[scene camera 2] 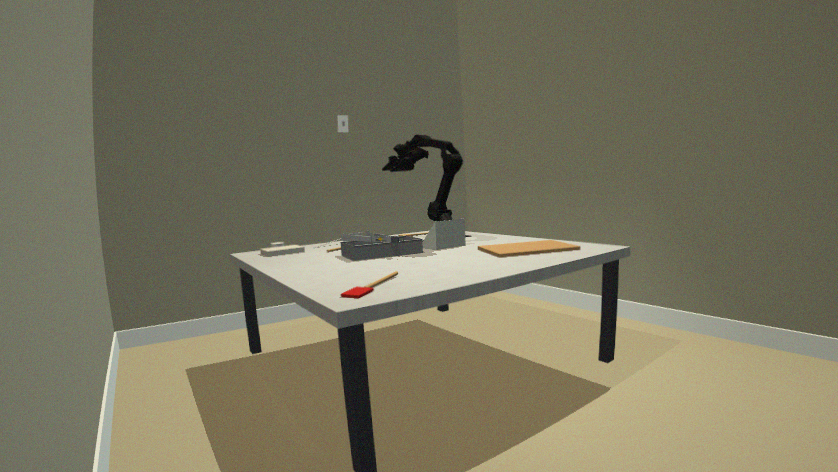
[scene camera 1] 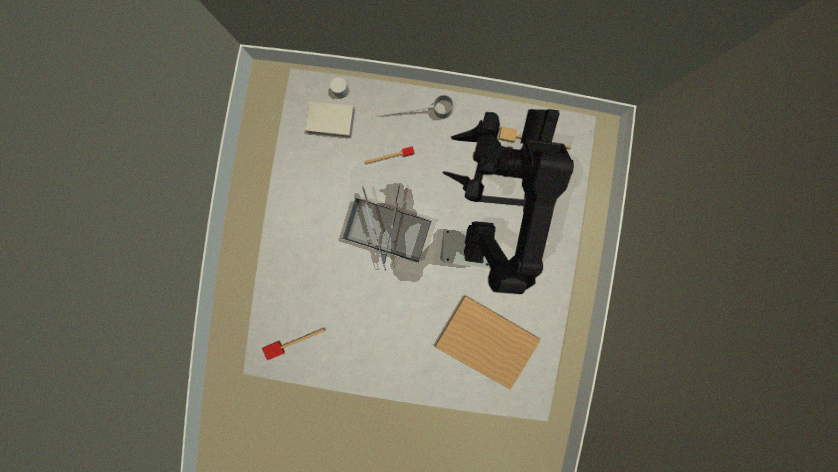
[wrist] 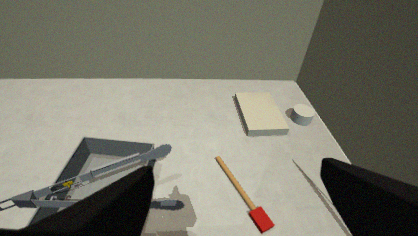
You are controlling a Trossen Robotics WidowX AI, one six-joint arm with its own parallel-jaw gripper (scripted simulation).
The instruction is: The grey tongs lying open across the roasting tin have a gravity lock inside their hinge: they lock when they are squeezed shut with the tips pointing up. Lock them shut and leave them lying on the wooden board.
The gripper (scene camera 1: 447,155) is open and holds nothing. Further things: a wooden board (scene camera 1: 478,337) and a roasting tin (scene camera 1: 408,236).
The gripper shows as well in the wrist view (wrist: 237,171). The wooden board shows as well in scene camera 2 (scene camera 2: 536,247). The roasting tin also shows in scene camera 2 (scene camera 2: 354,250) and in the wrist view (wrist: 90,153).
